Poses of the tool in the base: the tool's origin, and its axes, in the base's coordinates. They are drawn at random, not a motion.
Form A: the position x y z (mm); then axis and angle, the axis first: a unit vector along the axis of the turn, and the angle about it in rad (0 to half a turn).
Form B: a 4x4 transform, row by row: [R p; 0 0 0 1], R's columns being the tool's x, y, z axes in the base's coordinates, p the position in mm. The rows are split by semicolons. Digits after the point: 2 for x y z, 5 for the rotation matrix.
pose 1, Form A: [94.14 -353.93 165.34 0.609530 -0.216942 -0.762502 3.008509]
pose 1, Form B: -0.25139 -0.16212 -0.95421 94.14; -0.36447 -0.89745 0.24850 -353.93; -0.89664 0.41025 0.16652 165.34; 0 0 0 1
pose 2, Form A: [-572.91 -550.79 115.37 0.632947 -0.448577 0.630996 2.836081]
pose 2, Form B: -0.17100 -0.74450 0.64536 -572.91; -0.36491 -0.56057 -0.74337 -550.79; 0.91520 -0.36262 -0.17582 115.37; 0 0 0 1
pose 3, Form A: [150.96 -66.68 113.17 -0.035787 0.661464 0.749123 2.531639]
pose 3, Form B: -0.81734 -0.47219 0.33012 150.96; 0.38604 -0.02350 0.92218 -66.68; -0.42769 0.88118 0.20150 113.17; 0 0 0 1
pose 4, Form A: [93.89 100.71 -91.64 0.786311 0.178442 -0.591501 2.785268]
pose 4, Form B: 0.26055 0.47814 -0.83875 93.89; 0.06547 -0.87550 -0.47876 100.71; -0.96324 0.06982 -0.25942 -91.64; 0 0 0 1
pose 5, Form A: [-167.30 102.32 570.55 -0.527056 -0.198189 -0.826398 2.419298]
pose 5, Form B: -0.26408 0.72917 0.63133 -167.30; -0.36351 -0.68154 0.63511 102.32; 0.89338 -0.06177 0.44504 570.55; 0 0 0 1
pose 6, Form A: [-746.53 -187.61 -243.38 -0.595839 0.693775 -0.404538 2.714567]
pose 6, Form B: -0.23203 -0.62209 0.74777 -746.53; -0.95718 0.00922 -0.28934 -187.61; 0.17310 -0.78289 -0.59759 -243.38; 0 0 0 1
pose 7, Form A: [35.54 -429.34 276.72 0.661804 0.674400 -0.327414 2.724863]
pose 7, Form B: -0.07593 0.98697 -0.14185 35.54; 0.72192 -0.04371 -0.69060 -429.34; -0.68780 -0.15484 -0.70919 276.72; 0 0 0 1
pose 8, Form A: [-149.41 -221.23 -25.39 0.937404 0.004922 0.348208 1.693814]
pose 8, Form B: 0.86385 -0.34040 0.37135 -149.41; 0.35076 -0.12268 -0.92840 -221.23; 0.36158 0.93224 0.01342 -25.39; 0 0 0 1
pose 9, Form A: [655.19 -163.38 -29.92 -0.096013 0.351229 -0.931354 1.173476]
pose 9, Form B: 0.39260 0.83813 0.37869 655.19; -0.87948 0.46258 -0.11201 -163.38; -0.26905 -0.28907 0.91872 -29.92; 0 0 0 1
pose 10, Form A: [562.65 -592.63 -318.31 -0.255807 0.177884 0.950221 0.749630]
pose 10, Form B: 0.74948 -0.65965 0.05605 562.65; 0.63525 0.74042 0.21961 -592.63; -0.18636 -0.12899 0.97398 -318.31; 0 0 0 1
